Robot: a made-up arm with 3 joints. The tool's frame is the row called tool.
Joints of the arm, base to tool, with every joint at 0 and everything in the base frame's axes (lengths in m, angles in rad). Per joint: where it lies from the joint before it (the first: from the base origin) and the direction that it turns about. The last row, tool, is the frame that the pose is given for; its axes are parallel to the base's.
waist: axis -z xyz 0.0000 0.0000 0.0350
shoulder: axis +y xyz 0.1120 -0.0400 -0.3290
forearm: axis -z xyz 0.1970 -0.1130 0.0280
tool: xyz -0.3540 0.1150 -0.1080
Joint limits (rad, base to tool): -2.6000..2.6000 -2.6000..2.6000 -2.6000..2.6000
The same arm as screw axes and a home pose.
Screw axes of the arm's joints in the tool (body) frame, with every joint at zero. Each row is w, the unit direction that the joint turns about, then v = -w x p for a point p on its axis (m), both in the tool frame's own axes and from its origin. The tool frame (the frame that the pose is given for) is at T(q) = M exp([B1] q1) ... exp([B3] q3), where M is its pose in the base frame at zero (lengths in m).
B1: w 0 0 -1 v -0.038 0.045 0
B2: w 0 1 0 v -0.08 0 0.157
B3: w 0 0 -1 v 0.115 0.354 0
M: xyz -0.045 -0.038 -0.374 (m) rpy 0 0 0 (rad, as in URDF)
Joint limits (rad, base to tool): -2.6..2.6 -2.6..2.6 -2.6..2.6

